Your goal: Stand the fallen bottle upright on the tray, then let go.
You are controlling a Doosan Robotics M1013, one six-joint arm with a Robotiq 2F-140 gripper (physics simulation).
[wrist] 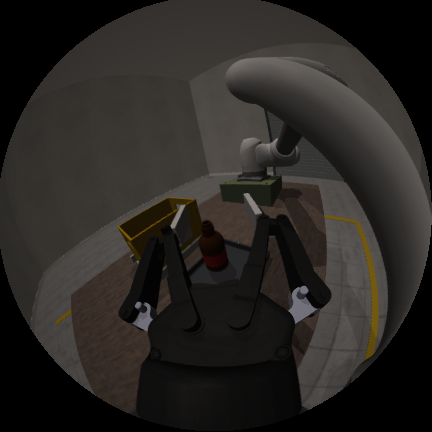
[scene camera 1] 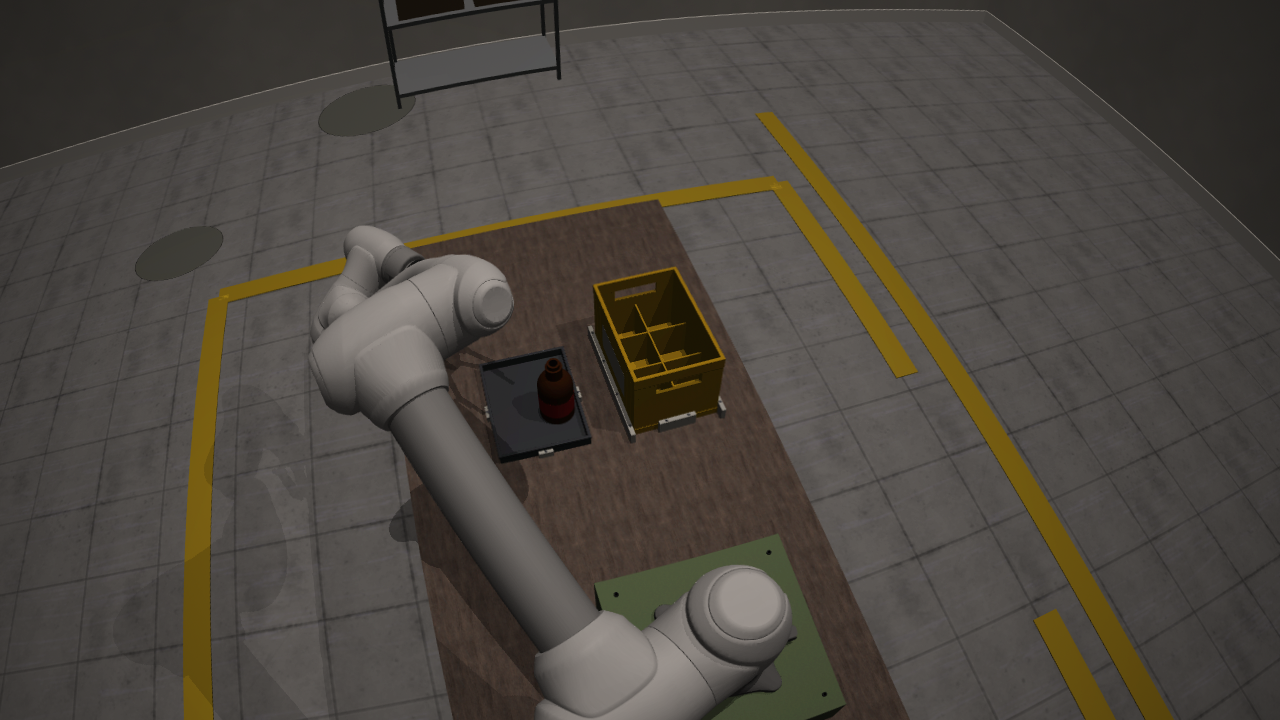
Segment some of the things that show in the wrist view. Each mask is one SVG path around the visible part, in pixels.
My gripper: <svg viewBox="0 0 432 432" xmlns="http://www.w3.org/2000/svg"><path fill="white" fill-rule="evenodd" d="M249 193L243 193L244 209L254 229L254 235L239 281L236 278L216 284L191 283L179 247L183 244L190 221L186 204L180 205L170 225L166 224L160 228L163 236L157 238L156 235L153 235L147 239L129 293L118 310L118 316L140 330L146 330L150 342L150 351L141 363L136 396L136 412L142 419L182 429L227 431L274 423L297 415L301 409L299 382L291 347L294 324L318 312L330 300L331 291L315 273L288 217L285 214L278 214L276 218L269 218L256 205ZM165 256L168 272L166 279L171 302L160 313L156 314ZM269 235L275 235L291 293L288 299L288 310L260 292Z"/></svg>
A brown bottle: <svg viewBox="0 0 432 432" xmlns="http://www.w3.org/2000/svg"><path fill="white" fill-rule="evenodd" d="M203 220L200 225L202 234L198 239L203 260L207 269L211 271L222 270L228 263L223 237L218 231L214 230L213 223L210 220Z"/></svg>
